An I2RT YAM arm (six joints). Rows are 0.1 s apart.
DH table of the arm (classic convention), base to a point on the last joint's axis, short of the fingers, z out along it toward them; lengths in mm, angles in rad. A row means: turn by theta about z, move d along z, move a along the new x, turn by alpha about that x. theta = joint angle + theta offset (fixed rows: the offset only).
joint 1: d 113.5; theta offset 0; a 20; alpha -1.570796
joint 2: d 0; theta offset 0; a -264; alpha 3.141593
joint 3: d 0; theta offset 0.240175; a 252.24; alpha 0
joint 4: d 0; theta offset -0.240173; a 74; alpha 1.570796
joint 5: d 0; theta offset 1.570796; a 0; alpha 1.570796
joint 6: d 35.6; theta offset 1.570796; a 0; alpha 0
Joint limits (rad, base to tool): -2.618..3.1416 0..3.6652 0..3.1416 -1.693..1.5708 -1.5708..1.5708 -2.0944..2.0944
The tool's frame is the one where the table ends.
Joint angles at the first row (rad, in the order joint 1, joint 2, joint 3, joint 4, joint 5, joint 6):
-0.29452, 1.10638, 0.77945, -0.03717, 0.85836, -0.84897
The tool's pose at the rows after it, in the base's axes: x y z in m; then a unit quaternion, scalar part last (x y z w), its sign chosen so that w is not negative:
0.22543, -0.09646, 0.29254, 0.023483, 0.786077, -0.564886, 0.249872
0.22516, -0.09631, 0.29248, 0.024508, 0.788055, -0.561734, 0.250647
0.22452, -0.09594, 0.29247, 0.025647, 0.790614, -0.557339, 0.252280
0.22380, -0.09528, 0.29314, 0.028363, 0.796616, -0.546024, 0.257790
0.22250, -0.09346, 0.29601, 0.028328, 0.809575, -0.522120, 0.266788
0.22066, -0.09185, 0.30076, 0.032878, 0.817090, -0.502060, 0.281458
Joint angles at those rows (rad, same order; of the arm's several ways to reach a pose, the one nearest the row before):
-0.29452, 1.10591, 0.77928, -0.04290, 0.85527, -0.84006
-0.29462, 1.10524, 0.78195, -0.05486, 0.85147, -0.82962
-0.29451, 1.10272, 0.78463, -0.07064, 0.84538, -0.81595
-0.29453, 1.09986, 0.79475, -0.10659, 0.82750, -0.78306
-0.29310, 1.09455, 0.82157, -0.18498, 0.78602, -0.72787
-0.29299, 1.08471, 0.84415, -0.23762, 0.74763, -0.68083

